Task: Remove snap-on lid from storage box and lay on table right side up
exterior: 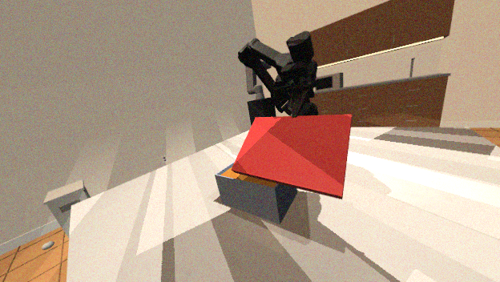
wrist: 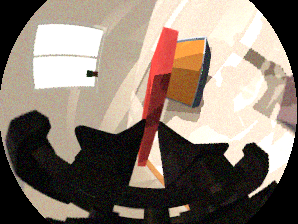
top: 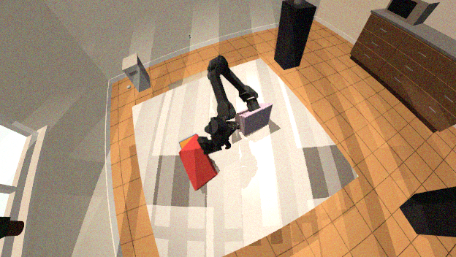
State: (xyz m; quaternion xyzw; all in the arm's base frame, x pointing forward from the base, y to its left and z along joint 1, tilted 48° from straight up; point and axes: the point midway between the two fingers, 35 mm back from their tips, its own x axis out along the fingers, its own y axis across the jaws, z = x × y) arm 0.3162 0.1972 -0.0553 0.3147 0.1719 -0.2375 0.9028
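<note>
Now: gripper tip 70 mm short of the red lid, 50 mm above it and 10 mm to the right of it. The rest, counted from my gripper tip: storage box: 180 mm below, 110 mm to the right, 70 mm ahead.
</note>
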